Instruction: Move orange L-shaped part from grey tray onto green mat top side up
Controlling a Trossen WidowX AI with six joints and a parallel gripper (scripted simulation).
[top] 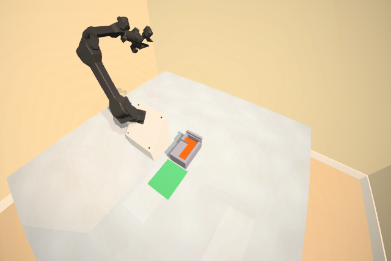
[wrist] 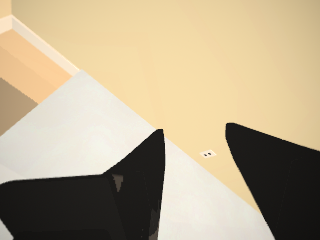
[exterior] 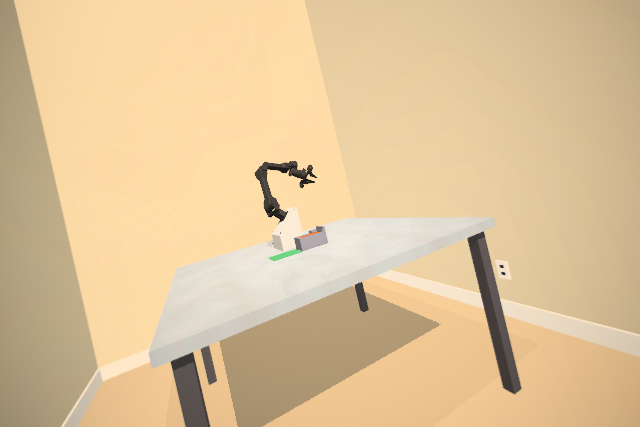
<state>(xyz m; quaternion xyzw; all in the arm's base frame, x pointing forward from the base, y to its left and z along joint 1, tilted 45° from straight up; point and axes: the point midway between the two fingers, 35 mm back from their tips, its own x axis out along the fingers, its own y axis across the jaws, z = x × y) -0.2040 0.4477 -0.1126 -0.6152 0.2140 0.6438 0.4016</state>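
My gripper tip is now 470 mm short of the orange l-shaped part, 410 mm to the left of it and 310 mm above it. Round my gripper tip: green mat 570 mm to the right, 450 mm ahead, 370 mm below.
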